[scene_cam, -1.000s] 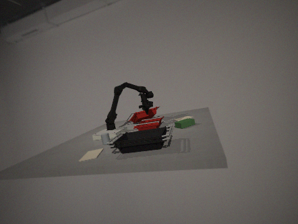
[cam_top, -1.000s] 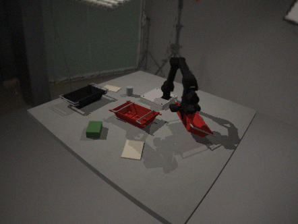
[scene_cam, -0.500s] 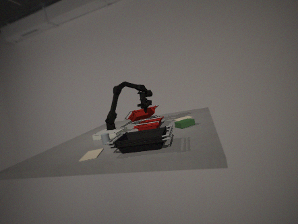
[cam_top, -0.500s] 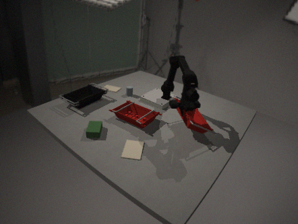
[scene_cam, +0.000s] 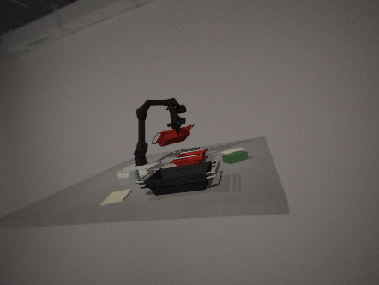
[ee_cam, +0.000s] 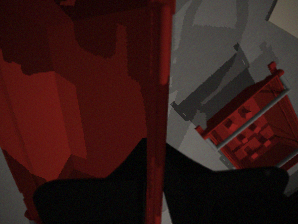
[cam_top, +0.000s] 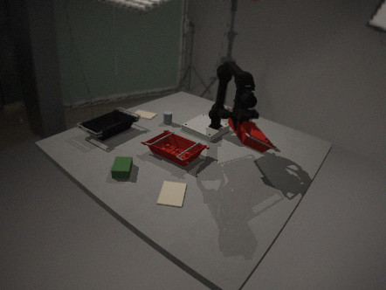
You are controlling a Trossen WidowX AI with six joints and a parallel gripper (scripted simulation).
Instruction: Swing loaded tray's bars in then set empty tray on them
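My gripper tip is 5 cm past the red tray and 5 cm to the right of it. Round my gripper tip: green block (41 cm ahead, 36 cm to the right, 16 cm below); grey cylinder (15 cm behind, 53 cm to the right, 14 cm below).
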